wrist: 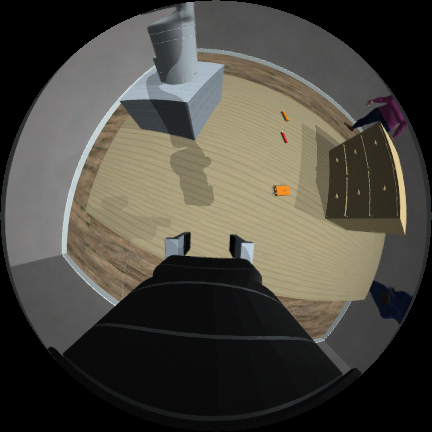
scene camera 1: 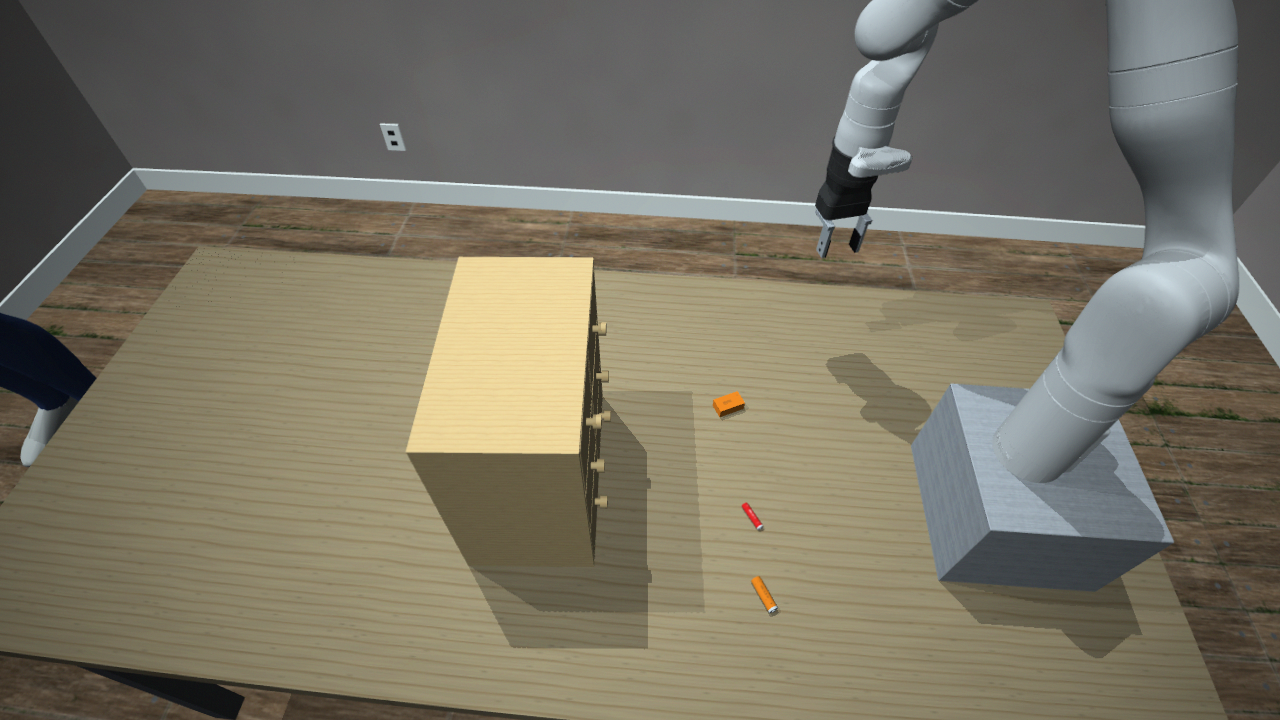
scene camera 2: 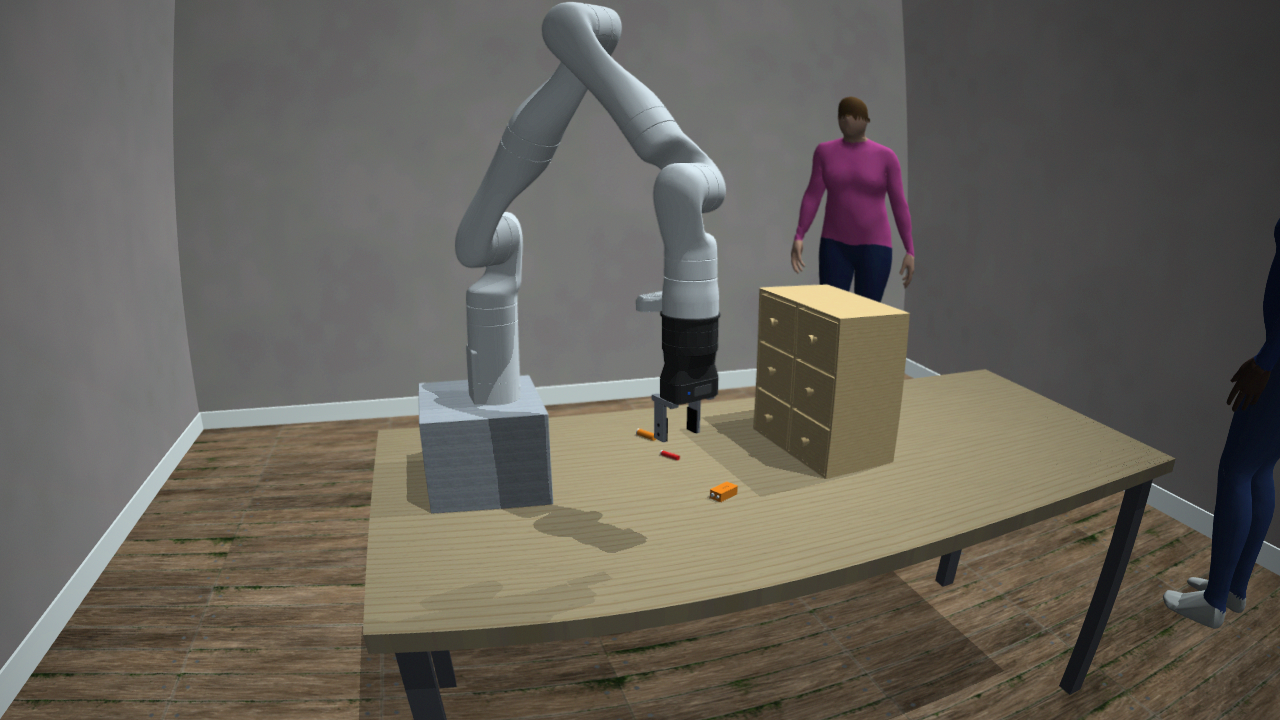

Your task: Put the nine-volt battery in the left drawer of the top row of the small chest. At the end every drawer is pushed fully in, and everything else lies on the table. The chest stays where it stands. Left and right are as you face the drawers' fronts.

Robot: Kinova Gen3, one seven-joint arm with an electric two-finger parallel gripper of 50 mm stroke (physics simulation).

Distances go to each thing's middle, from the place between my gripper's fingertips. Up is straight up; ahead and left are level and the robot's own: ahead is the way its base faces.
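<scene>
Position of my gripper relative to the small chest (scene camera 1: 495, 441): 290 mm to the right of the chest, 480 mm short of it, 50 mm above it.
</scene>
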